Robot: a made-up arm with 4 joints.
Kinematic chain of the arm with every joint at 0, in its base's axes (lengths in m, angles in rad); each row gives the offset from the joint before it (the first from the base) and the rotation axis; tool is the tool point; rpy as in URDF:
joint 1: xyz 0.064 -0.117 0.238 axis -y
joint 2: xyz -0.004 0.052 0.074 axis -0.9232 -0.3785 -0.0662
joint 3: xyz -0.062 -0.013 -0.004 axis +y
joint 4: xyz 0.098 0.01 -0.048 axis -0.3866 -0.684 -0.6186
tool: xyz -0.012 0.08 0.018 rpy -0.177 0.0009 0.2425
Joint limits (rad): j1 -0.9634..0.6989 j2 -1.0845..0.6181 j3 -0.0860..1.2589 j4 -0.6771..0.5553
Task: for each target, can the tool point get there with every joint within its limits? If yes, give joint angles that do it. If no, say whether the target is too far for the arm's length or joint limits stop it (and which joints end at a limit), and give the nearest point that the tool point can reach.
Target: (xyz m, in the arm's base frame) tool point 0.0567 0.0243 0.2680
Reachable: yes | joints -0.2599 -0.2634 0.5228 -0.0987
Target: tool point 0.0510 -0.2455 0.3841
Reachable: no: joint limits stop it (at a limit: joint 2, joint 3, joint 4) | nearest point 0.0532 -0.0313 0.3594 | short by 0.216 m
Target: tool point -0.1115 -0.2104 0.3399
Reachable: no: joint limits stop it (at a limit: joint 1, joint 2, joint 3, joint 4) | nearest point -0.0303 -0.0676 0.2228 | short by 0.202 m
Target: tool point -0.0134 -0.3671 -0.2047
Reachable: no: too far | nearest point 0.0476 -0.0676 0.1439 | short by 0.464 m
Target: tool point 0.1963 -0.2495 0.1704
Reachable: no: joint limits stop it (at a limit: joint 1, joint 2, joint 4) | nearest point 0.1096 -0.0650 0.1790 | short by 0.204 m
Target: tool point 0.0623 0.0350 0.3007
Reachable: yes | joints -0.1522 -0.6222 0.3942 0.0043
